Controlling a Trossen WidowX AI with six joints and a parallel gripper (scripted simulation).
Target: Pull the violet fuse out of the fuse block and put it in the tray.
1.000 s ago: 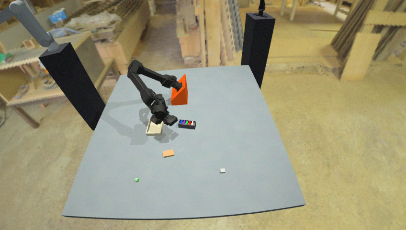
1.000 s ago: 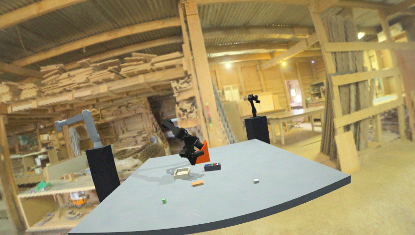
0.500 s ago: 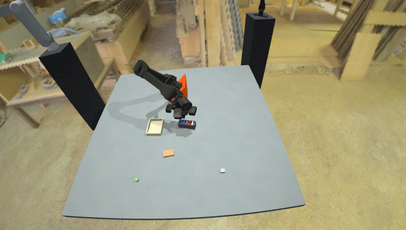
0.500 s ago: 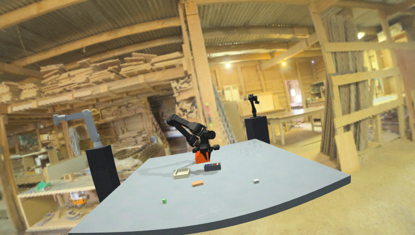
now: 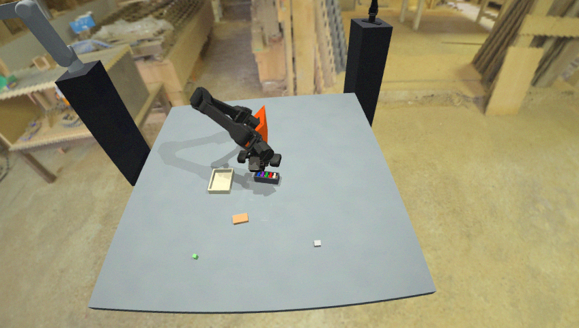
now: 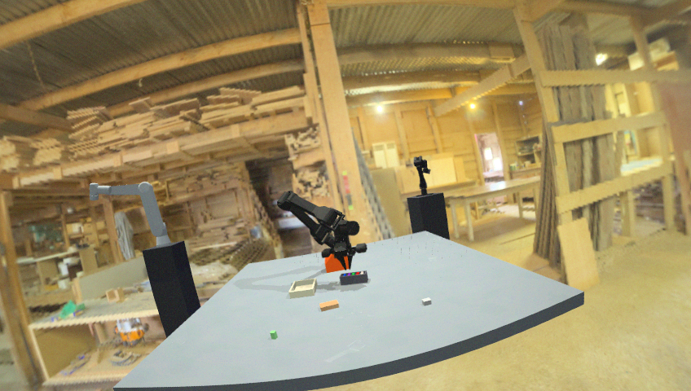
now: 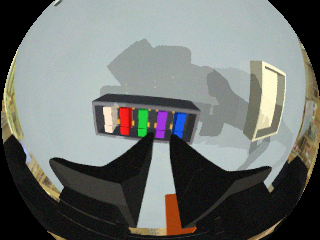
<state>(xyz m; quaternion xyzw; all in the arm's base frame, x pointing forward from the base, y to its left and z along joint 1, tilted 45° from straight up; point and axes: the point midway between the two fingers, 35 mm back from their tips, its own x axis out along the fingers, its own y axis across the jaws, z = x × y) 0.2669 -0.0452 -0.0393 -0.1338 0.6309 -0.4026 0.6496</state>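
Now: the violet fuse 4 cm below my gripper tip. From my gripper tip the other things lie so: small green cube (34 cm ahead, 31 cm to the right, 5 cm below); then orange flat block (20 cm ahead, 12 cm to the right, 5 cm below); then cream tray (20 cm to the right, 6 cm below, 2 cm behind).
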